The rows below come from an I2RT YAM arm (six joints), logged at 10 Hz.
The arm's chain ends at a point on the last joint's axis. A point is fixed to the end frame.
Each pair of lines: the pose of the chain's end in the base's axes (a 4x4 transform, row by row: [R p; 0 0 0 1], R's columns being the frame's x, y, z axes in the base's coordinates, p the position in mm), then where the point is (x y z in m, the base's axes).
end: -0.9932 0.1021 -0.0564 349.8; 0.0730 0.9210 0.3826 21.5; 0.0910 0.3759 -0.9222 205.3; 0 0 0 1
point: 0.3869 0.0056 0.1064
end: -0.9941 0.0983 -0.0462 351.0; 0.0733 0.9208 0.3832 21.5; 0.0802 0.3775 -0.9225 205.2; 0 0 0 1
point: 0.3892 0.0057 0.1067
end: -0.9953 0.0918 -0.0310 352.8; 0.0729 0.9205 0.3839 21.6; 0.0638 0.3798 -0.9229 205.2; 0 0 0 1
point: 0.3926 0.0059 0.1074
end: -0.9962 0.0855 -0.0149 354.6; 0.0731 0.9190 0.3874 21.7; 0.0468 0.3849 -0.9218 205.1; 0 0 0 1
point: 0.3961 0.0063 0.1079
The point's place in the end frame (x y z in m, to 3 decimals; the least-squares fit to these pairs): -0.047 -0.048 0.083
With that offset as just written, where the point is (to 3 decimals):
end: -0.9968 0.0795 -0.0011 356.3; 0.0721 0.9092 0.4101 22.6; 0.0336 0.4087 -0.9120 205.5; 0 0 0 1
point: 0.399 0.010 0.109
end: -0.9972 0.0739 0.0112 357.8; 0.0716 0.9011 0.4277 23.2; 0.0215 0.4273 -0.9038 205.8; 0 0 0 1
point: 0.402 0.012 0.109
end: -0.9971 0.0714 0.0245 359.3; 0.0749 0.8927 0.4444 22.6; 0.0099 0.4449 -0.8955 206.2; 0 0 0 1
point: 0.405 0.013 0.110
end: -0.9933 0.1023 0.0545 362.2; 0.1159 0.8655 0.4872 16.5; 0.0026 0.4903 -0.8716 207.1; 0 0 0 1
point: 0.408 0.010 0.111
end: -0.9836 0.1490 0.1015 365.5; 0.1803 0.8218 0.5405 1.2; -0.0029 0.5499 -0.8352 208.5; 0 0 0 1
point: 0.413 -0.002 0.113
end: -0.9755 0.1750 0.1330 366.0; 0.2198 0.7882 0.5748 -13.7; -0.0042 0.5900 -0.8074 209.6; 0 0 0 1
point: 0.414 -0.014 0.114
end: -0.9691 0.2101 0.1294 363.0; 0.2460 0.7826 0.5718 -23.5; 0.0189 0.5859 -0.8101 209.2; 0 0 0 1
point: 0.409 -0.025 0.113
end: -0.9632 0.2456 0.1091 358.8; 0.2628 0.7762 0.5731 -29.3; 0.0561 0.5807 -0.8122 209.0; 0 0 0 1
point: 0.401 -0.031 0.111
